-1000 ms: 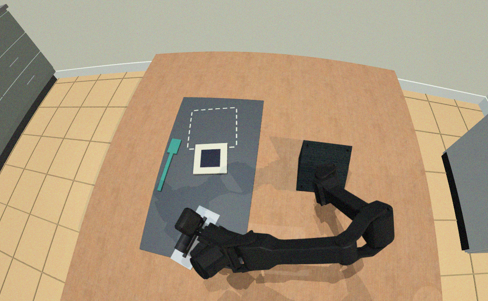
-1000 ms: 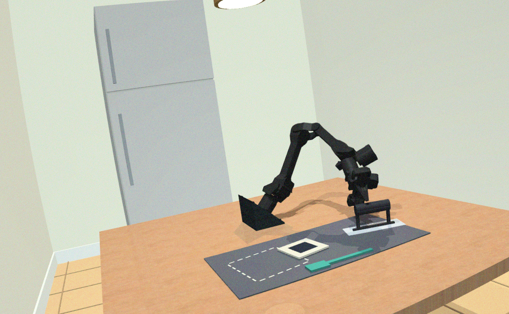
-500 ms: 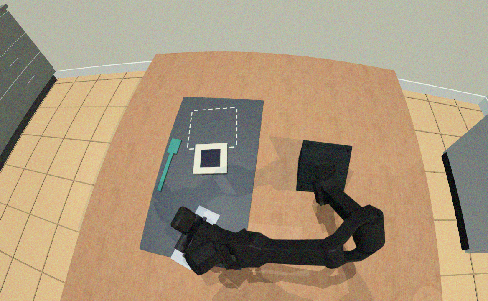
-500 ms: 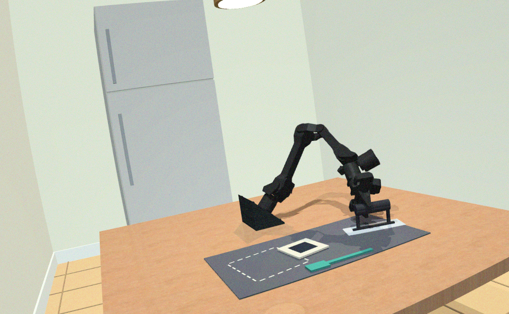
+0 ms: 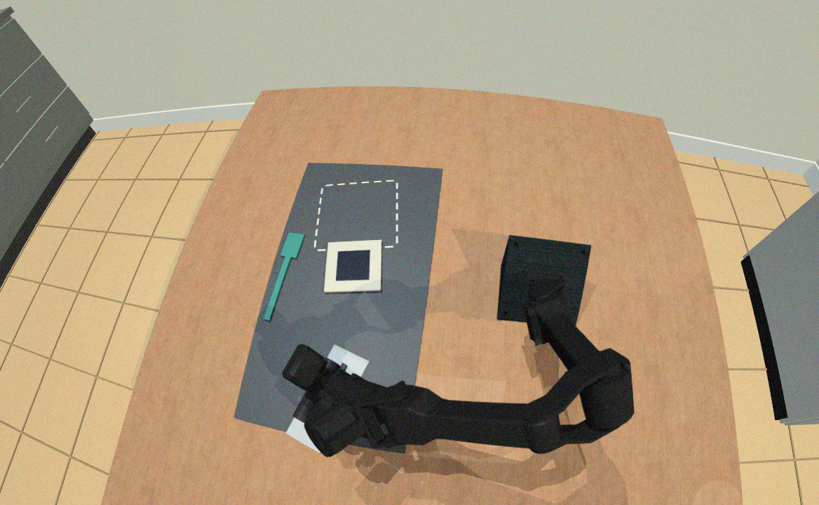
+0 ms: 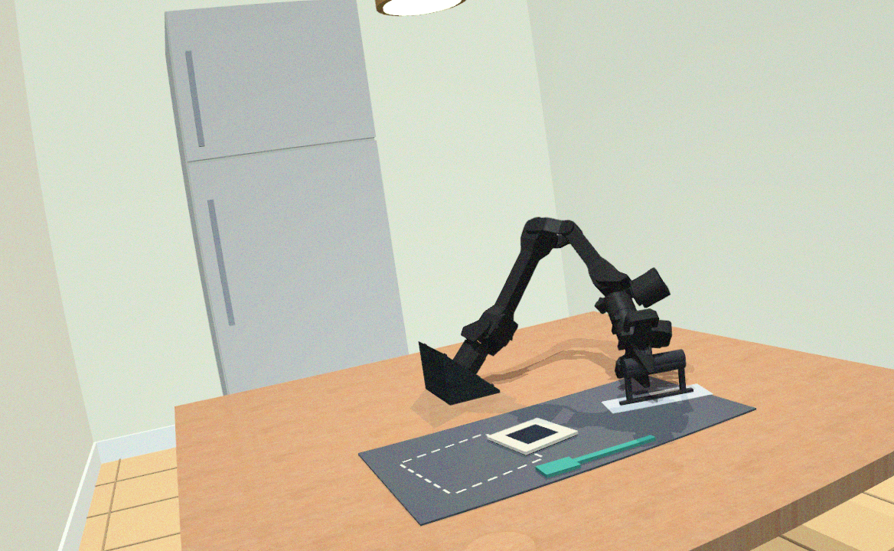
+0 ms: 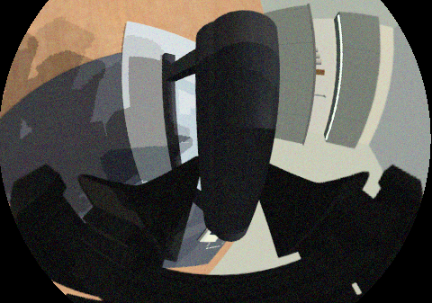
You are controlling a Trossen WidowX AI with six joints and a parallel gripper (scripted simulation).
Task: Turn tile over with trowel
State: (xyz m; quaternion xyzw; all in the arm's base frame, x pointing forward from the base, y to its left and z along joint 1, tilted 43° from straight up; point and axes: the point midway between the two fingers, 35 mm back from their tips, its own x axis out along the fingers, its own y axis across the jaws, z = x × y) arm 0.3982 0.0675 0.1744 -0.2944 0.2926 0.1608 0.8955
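The trowel is 20 mm behind my gripper tip, 10 mm to the left of it and 10 mm below it. The rest, counted from my gripper tip: teal flat tool: 100 mm ahead, 250 mm to the right, 40 mm below; cream tile: 50 mm behind, 250 mm to the right, 40 mm below; grey mat: 30 mm behind, 210 mm to the right, 70 mm below.
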